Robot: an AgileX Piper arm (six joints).
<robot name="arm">
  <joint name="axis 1" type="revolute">
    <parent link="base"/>
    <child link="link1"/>
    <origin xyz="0 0 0.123" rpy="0 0 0"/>
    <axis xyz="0 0 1"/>
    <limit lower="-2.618" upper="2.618"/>
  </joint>
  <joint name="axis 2" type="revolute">
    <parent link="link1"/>
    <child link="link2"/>
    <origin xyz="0 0 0" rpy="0 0 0"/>
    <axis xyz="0 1 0"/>
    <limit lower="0" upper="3.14"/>
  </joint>
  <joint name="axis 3" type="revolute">
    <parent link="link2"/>
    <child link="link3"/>
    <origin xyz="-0.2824 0 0.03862" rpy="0 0 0"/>
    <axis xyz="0 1 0"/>
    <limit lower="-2.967" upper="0"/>
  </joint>
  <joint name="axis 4" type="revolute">
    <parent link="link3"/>
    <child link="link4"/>
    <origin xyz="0.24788 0 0.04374" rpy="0 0 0"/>
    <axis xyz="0.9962 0 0.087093"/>
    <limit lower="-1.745" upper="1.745"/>
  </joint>
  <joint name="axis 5" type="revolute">
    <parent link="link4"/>
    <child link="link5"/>
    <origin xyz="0 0 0" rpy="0 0 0"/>
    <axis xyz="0 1 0"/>
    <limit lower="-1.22" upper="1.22"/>
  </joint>
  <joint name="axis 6" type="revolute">
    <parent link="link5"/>
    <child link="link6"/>
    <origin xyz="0.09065 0 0.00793" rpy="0 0 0"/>
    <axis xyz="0.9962 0 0.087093"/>
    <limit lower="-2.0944" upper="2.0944"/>
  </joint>
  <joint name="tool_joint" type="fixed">
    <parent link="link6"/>
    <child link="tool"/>
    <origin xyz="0 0 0" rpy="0 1.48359 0"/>
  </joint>
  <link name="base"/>
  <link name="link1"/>
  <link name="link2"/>
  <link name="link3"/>
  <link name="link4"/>
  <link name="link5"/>
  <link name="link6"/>
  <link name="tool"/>
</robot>
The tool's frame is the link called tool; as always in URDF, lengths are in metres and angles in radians.
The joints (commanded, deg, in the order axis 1, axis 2, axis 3, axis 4, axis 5, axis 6), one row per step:
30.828, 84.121, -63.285, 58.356, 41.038, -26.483
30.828, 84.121, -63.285, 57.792, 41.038, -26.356
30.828, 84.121, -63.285, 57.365, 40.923, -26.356
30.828, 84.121, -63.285, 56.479, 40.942, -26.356
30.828, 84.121, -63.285, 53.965, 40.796, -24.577
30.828, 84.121, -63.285, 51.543, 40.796, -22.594
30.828, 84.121, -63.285, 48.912, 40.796, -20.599
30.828, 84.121, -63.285, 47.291, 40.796, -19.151
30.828, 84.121, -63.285, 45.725, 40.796, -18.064
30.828, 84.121, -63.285, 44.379, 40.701, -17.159
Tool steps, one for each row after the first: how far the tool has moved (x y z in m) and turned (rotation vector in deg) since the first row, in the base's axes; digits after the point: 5 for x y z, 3 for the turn. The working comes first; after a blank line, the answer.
Tool pose at each row, in the base's axes (x y z in m, rotation vector in deg; the steps are taken from these numbers as rounded here):
0.24374, 0.20469, 0.31169, -27.082, 135.290, 66.219
0.24378, 0.20435, 0.31121, -27.418, 135.438, 65.680
0.24399, 0.20406, 0.31089, -27.693, 135.435, 65.164
0.24404, 0.20353, 0.31014, -28.458, 135.569, 64.237
0.24452, 0.20191, 0.30813, -28.443, 136.683, 62.265
0.24483, 0.20033, 0.30621, -28.184, 137.919, 60.516
0.24524, 0.19853, 0.30419, -28.038, 139.123, 58.504
0.24552, 0.19739, 0.30298, -27.667, 139.936, 57.333
0.24582, 0.19627, 0.30185, -27.656, 140.549, 56.058
0.24623, 0.19527, 0.30095, -27.607, 140.972, 54.907

0.00004, -0.00034, -0.00048, -0.434, -0.176, 0.085
0.00025, -0.00063, -0.00080, -0.778, -0.453, 0.108
0.00030, -0.00116, -0.00155, -1.511, -0.879, 0.366
0.00078, -0.00278, -0.00356, -3.110, -0.805, -0.057
0.00109, -0.00436, -0.00548, -4.587, -0.470, -0.541
0.00150, -0.00616, -0.00750, -6.224, -0.267, -1.023
0.00178, -0.00730, -0.00871, -7.170, 0.007, -1.470
0.00208, -0.00842, -0.00984, -8.163, 0.019, -1.738
0.00249, -0.00942, -0.01074, -9.000, -0.066, -2.030

